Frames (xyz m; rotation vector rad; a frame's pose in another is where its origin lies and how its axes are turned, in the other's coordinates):
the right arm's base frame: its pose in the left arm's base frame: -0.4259 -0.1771 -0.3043 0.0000 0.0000 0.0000
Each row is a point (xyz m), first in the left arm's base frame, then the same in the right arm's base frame.
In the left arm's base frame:
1: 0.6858 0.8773 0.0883
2: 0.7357 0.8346 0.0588
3: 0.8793 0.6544 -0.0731
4: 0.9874 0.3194 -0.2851
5: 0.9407 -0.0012 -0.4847
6: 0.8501 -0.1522 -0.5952
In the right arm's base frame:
1: 1.1117 1.0544 0.3926
2: 1.1616 1.0117 0.3631
3: 1.3052 0.8315 0.2312
4: 1.4133 0.4965 0.0192
5: 1.3666 0.1759 -0.1804
6: 1.2760 0.0249 -0.2909

